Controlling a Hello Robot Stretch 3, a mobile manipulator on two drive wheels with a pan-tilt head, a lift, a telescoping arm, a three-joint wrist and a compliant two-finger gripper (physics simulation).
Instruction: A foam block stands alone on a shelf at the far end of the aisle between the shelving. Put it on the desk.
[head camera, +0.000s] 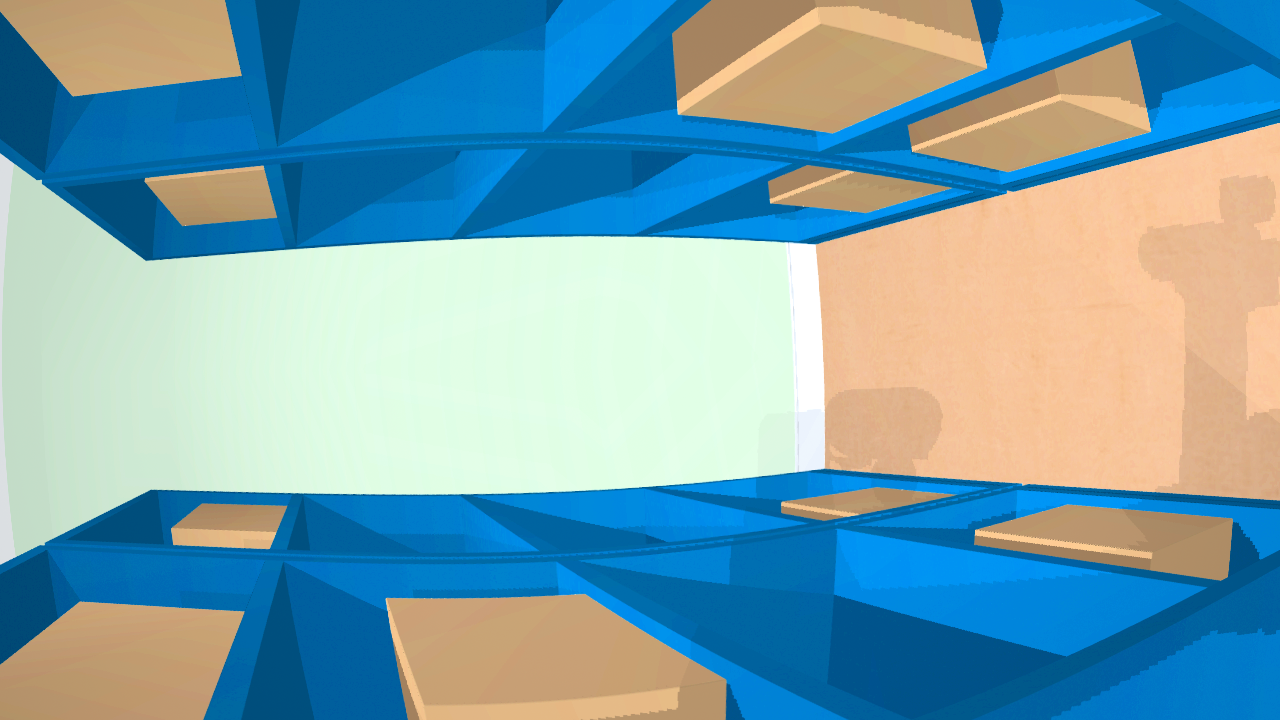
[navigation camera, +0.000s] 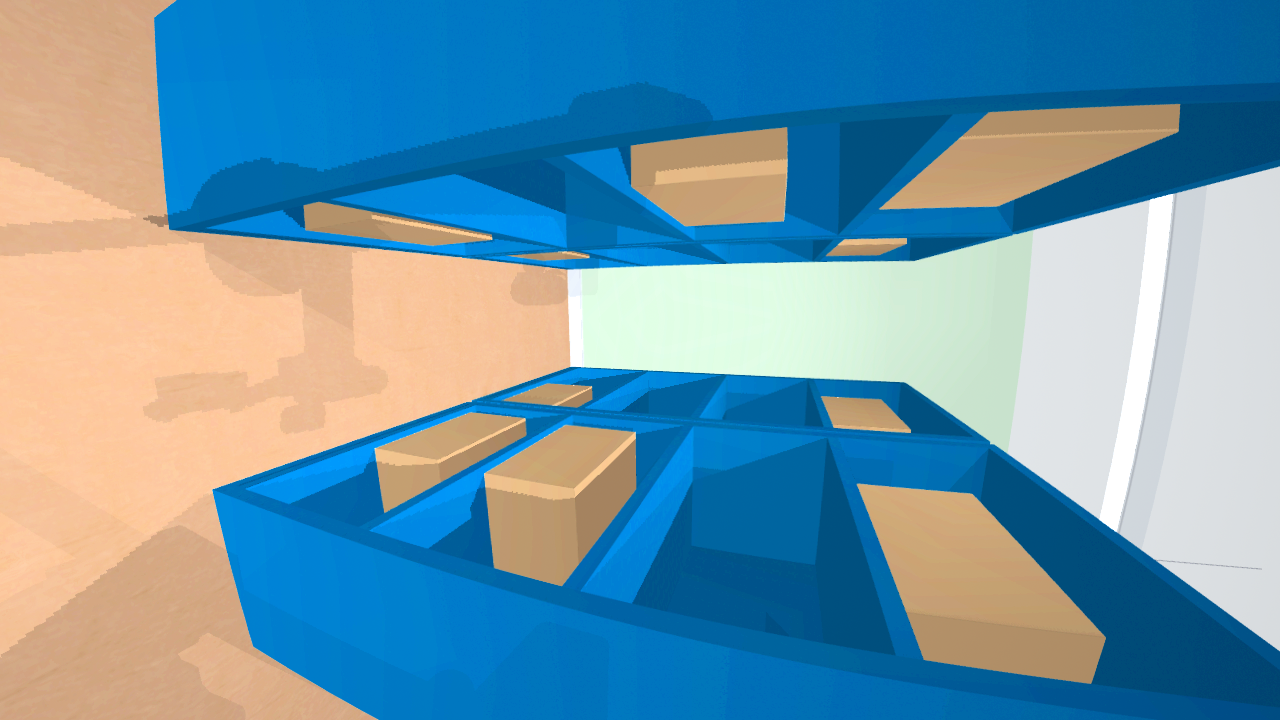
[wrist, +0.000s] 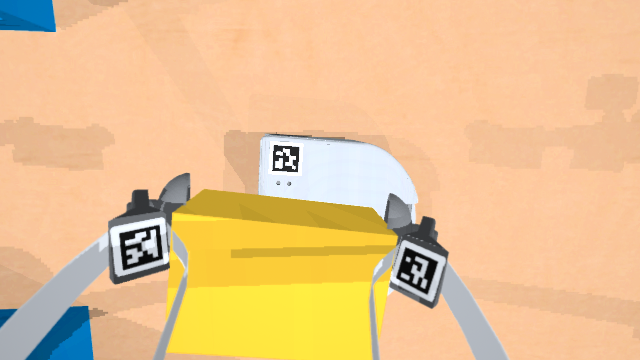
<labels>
my gripper: wrist 289, 210; not seen in the head camera view (out of frame); not seen in the navigation camera view (out of frame)
yellow foam block: wrist 262, 270; not seen in the head camera view (out of frame); not seen in the navigation camera view (out of frame)
</labels>
